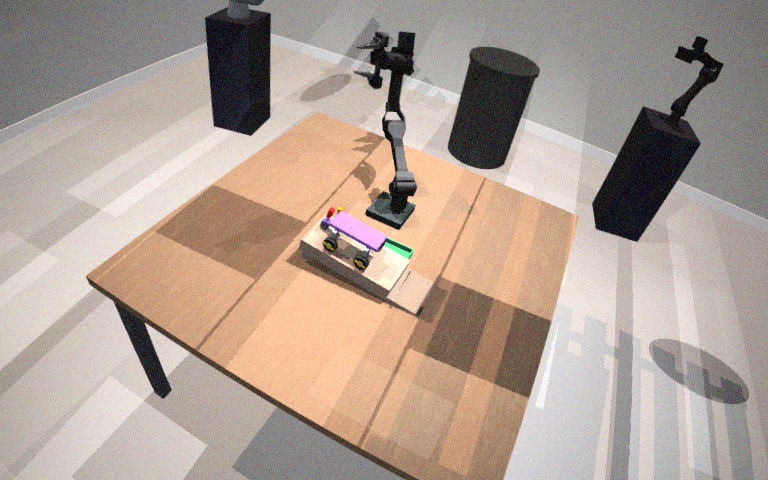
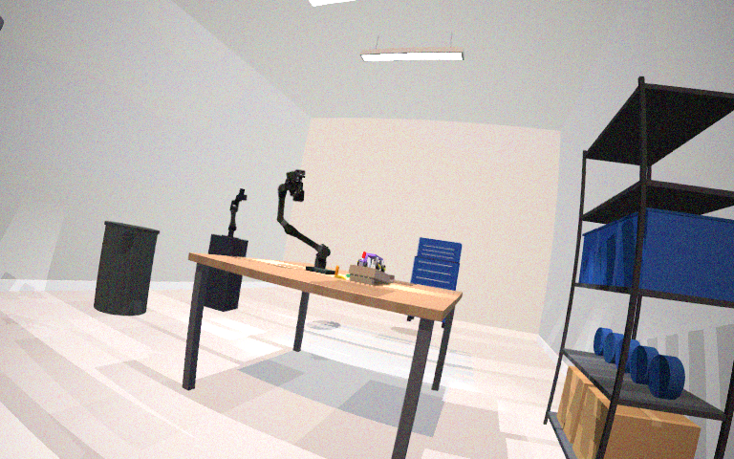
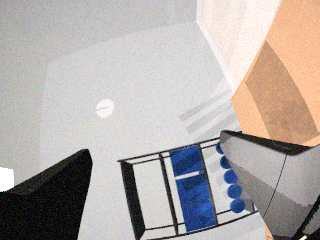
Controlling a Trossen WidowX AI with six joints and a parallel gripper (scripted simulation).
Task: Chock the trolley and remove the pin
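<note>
My gripper tip is now 470 mm above the yellow chock, 280 mm short of it and 80 mm to the right of it. From my gripper tip the other things lie so: purple trolley (440 mm ahead, 380 mm below, 180 mm to the left); green tray (500 mm below, 330 mm ahead, 300 mm to the left); red-headed stop pin (390 mm ahead, 360 mm below, 80 mm to the left).
</note>
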